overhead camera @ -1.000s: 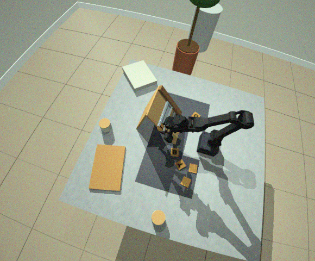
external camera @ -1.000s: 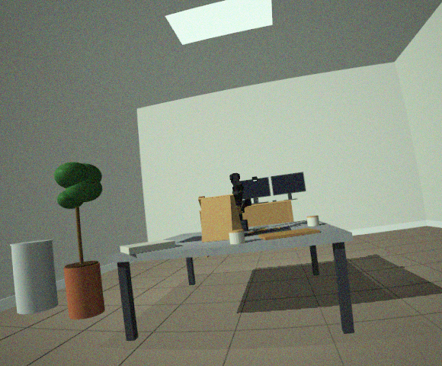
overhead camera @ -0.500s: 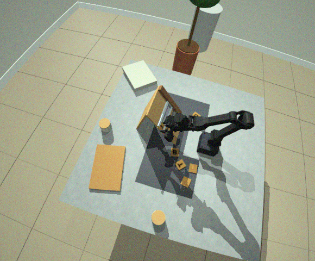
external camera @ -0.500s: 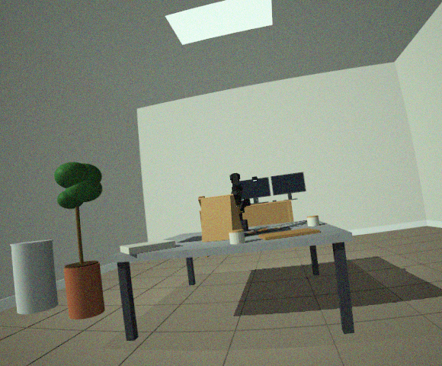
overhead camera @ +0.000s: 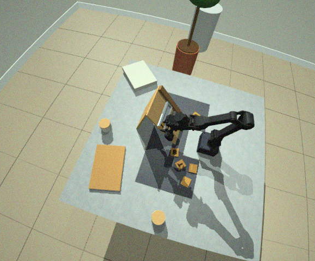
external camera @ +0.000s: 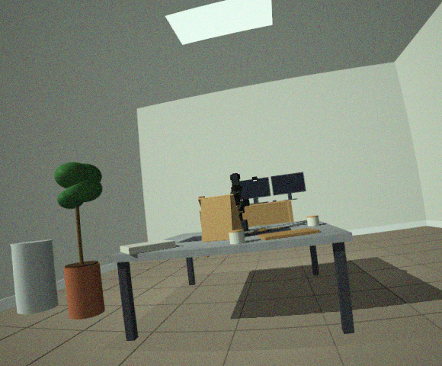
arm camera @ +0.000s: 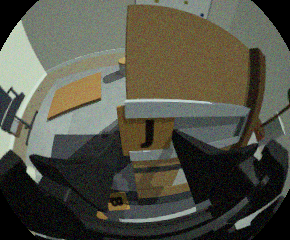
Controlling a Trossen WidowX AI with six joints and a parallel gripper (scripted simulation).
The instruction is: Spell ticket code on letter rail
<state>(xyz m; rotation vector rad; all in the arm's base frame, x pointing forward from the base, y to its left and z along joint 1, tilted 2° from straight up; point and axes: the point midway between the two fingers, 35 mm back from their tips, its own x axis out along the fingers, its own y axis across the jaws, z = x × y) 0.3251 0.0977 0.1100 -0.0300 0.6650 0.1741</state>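
The ticket lies 40 mm behind my gripper tip, 110 mm to the right of it and 90 mm below it. Also, from my gripper tip: flat orange panel (200 mm ahead, 370 mm to the left, 160 mm below); then dark mat (150 mm behind, 60 mm to the right, 170 mm below); then letter tile (right at my gripper tip).
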